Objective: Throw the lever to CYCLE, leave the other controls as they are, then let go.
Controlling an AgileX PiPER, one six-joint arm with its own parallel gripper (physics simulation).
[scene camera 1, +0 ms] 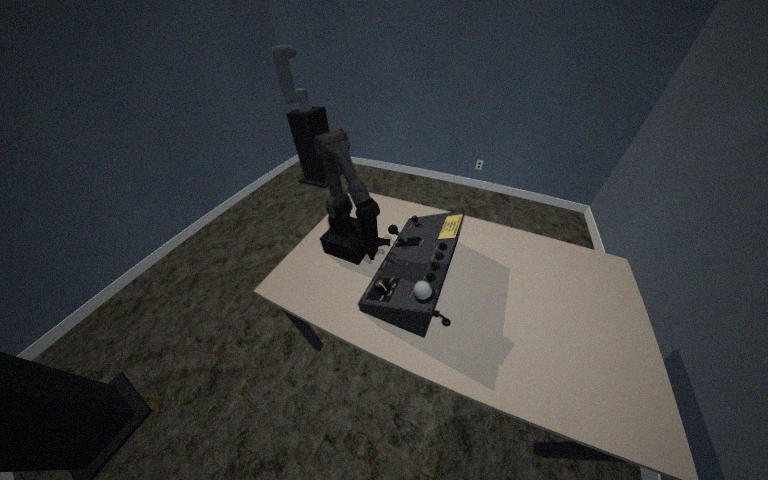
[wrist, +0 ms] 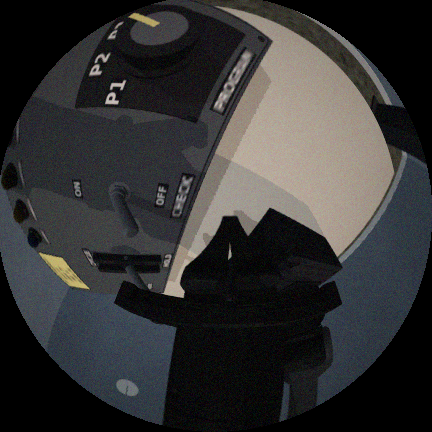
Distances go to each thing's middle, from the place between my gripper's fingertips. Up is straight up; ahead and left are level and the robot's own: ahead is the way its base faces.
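Here is the dark control panel (scene camera 1: 416,280), and I find it 60 mm to the left of my hand, 180 mm ahead of my hand and 20 mm above it.
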